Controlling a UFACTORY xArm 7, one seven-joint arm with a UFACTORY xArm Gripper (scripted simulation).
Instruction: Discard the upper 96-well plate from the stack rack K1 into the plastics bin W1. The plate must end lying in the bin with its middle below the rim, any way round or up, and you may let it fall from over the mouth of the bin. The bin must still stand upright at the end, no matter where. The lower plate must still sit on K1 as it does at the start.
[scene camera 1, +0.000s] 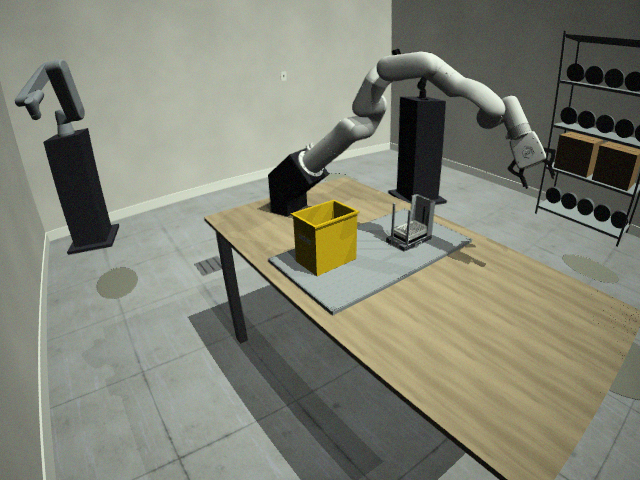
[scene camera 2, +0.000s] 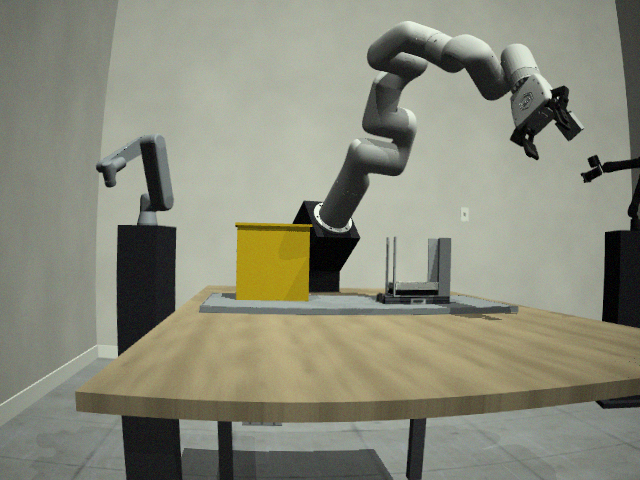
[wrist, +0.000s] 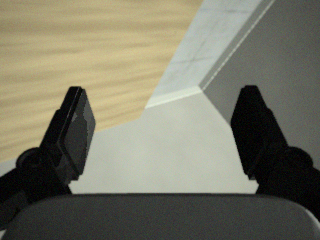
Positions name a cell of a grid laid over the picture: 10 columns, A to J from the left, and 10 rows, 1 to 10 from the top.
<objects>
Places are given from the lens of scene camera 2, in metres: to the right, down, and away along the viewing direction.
my gripper (scene camera 2: I3): 0.42, -0.18, 0.99
yellow plastics bin W1 (scene camera 2: E6): -0.11, 0.04, 1.36
</objects>
